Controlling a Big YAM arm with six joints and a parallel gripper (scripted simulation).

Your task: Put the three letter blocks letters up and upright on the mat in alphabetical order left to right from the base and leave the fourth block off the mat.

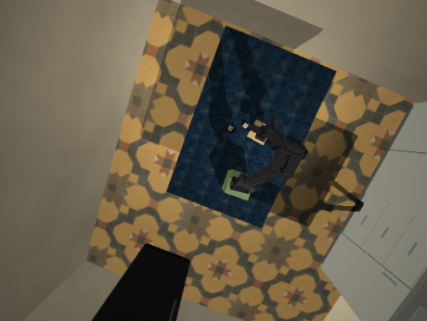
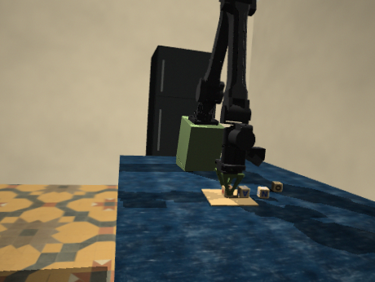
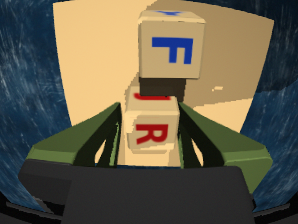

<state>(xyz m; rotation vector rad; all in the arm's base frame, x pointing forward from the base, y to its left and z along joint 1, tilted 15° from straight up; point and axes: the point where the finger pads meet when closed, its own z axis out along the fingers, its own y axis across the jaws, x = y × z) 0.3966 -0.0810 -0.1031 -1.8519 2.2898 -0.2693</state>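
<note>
Now: hand 10 mm short of the tan mat and 20 mm above it.
</note>
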